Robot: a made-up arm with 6 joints.
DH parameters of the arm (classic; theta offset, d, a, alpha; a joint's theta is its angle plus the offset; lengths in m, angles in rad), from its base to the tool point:
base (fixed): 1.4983 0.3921 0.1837 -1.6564
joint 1: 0 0.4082 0.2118 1.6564
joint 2: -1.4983 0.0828 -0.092 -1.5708
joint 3: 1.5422 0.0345 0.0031 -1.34
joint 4: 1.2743 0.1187 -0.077 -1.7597
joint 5: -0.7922 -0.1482 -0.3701 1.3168
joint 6: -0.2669 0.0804 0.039 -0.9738
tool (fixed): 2.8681 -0.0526 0 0
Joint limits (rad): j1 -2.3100..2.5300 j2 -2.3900..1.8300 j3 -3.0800..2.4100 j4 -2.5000..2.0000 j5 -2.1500..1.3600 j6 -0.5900..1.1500
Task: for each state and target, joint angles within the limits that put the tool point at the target. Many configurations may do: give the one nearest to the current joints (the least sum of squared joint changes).
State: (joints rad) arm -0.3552 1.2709 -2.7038 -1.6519 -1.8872 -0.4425
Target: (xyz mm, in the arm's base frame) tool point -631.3 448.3 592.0
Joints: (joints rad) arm 0.3772 1.5139 -2.5450 -1.3904 -1.8481 -0.1410
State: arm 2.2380 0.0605 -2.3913 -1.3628 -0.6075 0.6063
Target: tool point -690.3 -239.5 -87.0
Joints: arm 2.4878 -0.3586 -2.0159 -1.0441 0.0697 0.0599
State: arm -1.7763 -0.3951 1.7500 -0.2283 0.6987 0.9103
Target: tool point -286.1 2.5 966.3
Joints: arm -1.7989 -0.3728 1.7747 -0.3807 0.5153 0.9866
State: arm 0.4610 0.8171 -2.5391 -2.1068 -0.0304 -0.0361
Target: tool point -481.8 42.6 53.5
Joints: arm 0.5451 0.8305 -2.6970 -1.9975 0.2896 -0.1322
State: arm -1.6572 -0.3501 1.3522 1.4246 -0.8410 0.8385
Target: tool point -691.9 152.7 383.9
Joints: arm -1.9429 -0.1847 2.0237 1.5210 -0.9358 0.8534
